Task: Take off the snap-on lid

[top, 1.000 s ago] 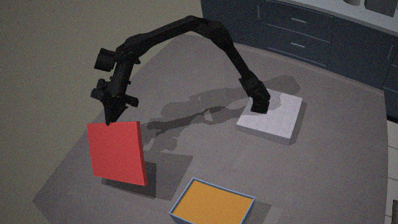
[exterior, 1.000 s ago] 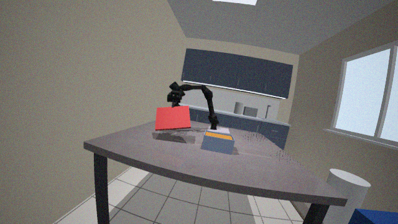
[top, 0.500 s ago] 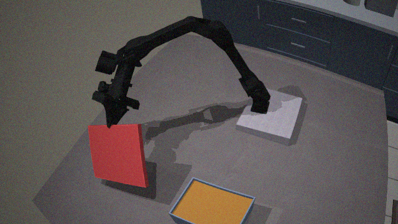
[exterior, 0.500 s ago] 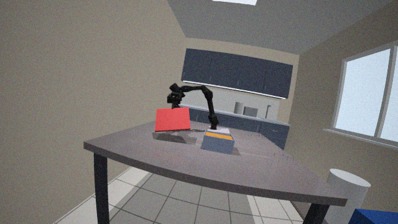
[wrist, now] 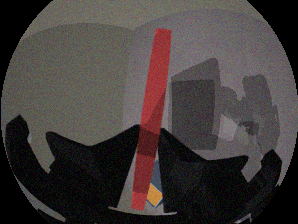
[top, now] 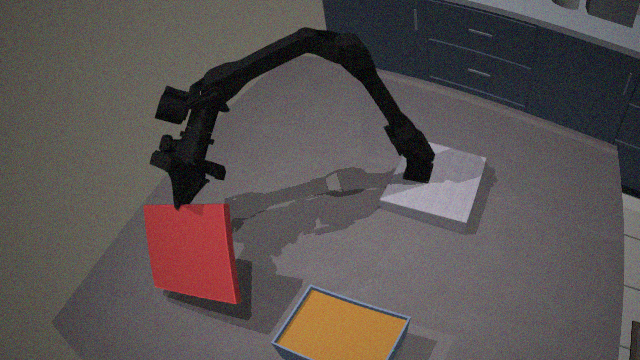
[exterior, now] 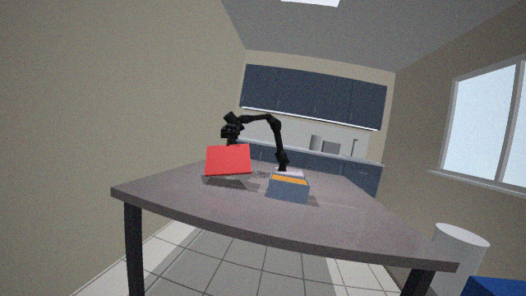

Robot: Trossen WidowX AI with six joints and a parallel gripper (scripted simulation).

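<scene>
Right now my gripper tip is 60 mm short of the red lid, 30 mm to the right of it and 60 mm above it. Round my gripper tip: blue-grey box (90 mm ahead, 360 mm to the left, 140 mm below).
</scene>
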